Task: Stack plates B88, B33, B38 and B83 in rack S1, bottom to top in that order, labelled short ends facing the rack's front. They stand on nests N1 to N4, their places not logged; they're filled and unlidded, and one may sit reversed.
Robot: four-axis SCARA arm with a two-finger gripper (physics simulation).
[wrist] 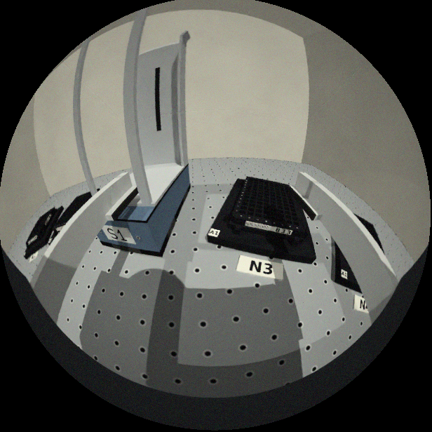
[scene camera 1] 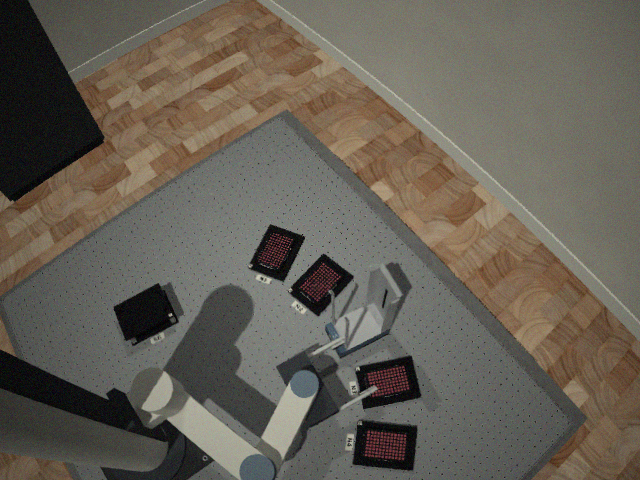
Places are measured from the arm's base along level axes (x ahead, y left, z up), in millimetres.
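Pixels of known places: gripper, fingertip midpoint: (scene camera 1: pixel 360 362); arm's base, origin of the base link: (scene camera 1: pixel 146 446).
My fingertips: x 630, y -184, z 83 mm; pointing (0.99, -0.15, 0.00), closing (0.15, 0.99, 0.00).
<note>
For each thing: its top centre in the pictures, then the offset to it from my fingertips. Level surfaces: height alone.
- Plate B33, middle of its top: (scene camera 1: pixel 388 381) 35 mm ahead, 83 mm right, 44 mm down
- N1, middle of its top: (scene camera 1: pixel 275 249) 31 mm ahead, 444 mm left, 44 mm down
- N2, middle of its top: (scene camera 1: pixel 320 281) 73 mm ahead, 272 mm left, 44 mm down
- N4, middle of its top: (scene camera 1: pixel 385 445) 85 mm back, 216 mm right, 44 mm down
- Rack S1, middle of its top: (scene camera 1: pixel 362 293) 66 mm ahead, 88 mm left, 231 mm up
- black block, middle of its top: (scene camera 1: pixel 140 310) 415 mm back, 511 mm left, 0 mm up
- perforated table, its level: 70 mm down
My gripper (scene camera 1: pixel 359 364) (wrist: pixel 213 176) is open and empty, its fingers between rack S1 and nest N3. Plate B33 (scene camera 1: pixel 388 381) (wrist: pixel 267 205) sits on nest N3 (wrist: pixel 225 231), its labelled short end toward the gripper in the wrist view. Filled, unlidded plates with red wells stand on N1 (scene camera 1: pixel 276 252), N2 (scene camera 1: pixel 321 283) and N4 (scene camera 1: pixel 385 445); their labels cannot be read. Rack S1 (scene camera 1: pixel 361 326) (wrist: pixel 172 222) has a blue base, pale floor, upright posts and a slotted back panel; no plate shows in it. My left finger partly covers its front.
A black block (scene camera 1: pixel 145 312) with small white tags stands at the left of the perforated table (scene camera 1: pixel 196 217). The rack's tall posts rise beside the left finger. Nest N4 (wrist: pixel 345 260) is partly hidden behind the right finger. The arm's links cross the lower part of the scene view.
</note>
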